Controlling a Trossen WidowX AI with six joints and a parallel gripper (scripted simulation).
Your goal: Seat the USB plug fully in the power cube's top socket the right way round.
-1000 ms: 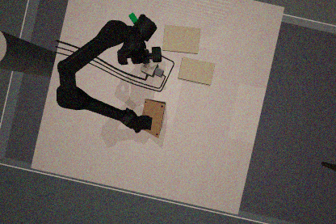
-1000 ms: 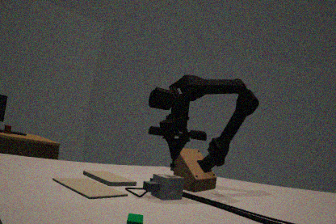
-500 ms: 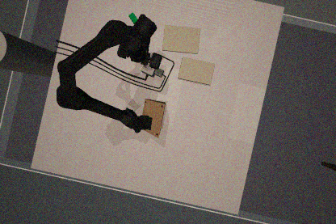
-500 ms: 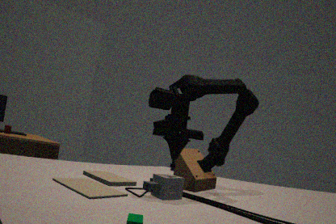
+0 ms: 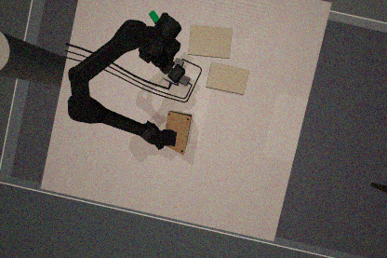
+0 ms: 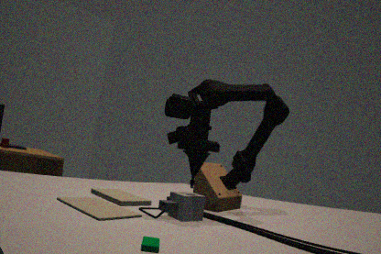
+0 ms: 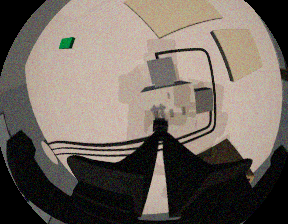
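My gripper tip is 2 cm above the dark USB plug. From my gripper tip the other things lie so: green block: 28 cm ahead, 13 cm below, 12 cm to the left.
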